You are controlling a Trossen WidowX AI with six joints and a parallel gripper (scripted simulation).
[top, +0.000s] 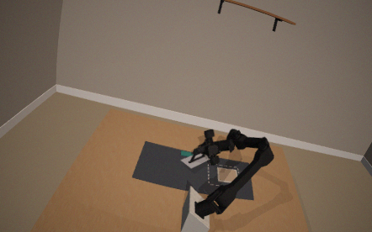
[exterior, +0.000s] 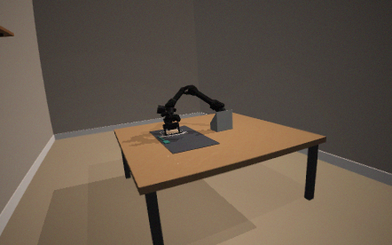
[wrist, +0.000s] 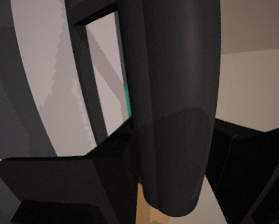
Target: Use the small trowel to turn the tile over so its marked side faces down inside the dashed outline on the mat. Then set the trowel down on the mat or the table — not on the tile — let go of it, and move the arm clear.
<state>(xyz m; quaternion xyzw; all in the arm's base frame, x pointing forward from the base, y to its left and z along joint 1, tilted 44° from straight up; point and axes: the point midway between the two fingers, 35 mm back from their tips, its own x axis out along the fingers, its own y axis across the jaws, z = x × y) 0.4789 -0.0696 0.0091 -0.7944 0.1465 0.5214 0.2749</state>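
The teal flat tool is 4 cm ahead of my gripper tip and 8 cm below it. Round my gripper tip: tile: 11 cm behind, 18 cm to the right, 8 cm below.
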